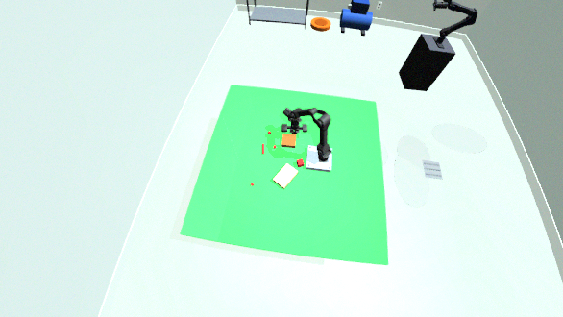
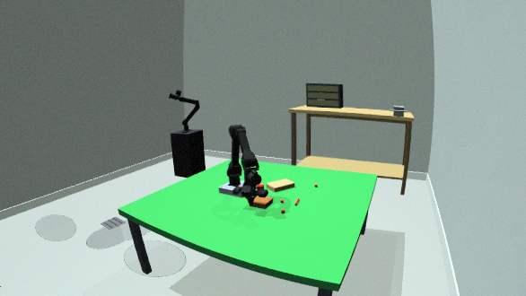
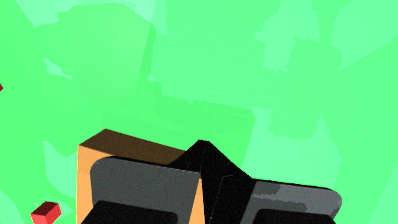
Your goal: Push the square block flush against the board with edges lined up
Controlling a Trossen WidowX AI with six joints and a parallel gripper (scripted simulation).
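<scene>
Right now the square block is 60 mm to the left of my gripper tip and 30 mm ahead of it. From my gripper tip the other things lie so: red cube: 250 mm to the left, 50 mm behind, 10 mm above; board: 350 mm to the left, 50 mm ahead.
</scene>
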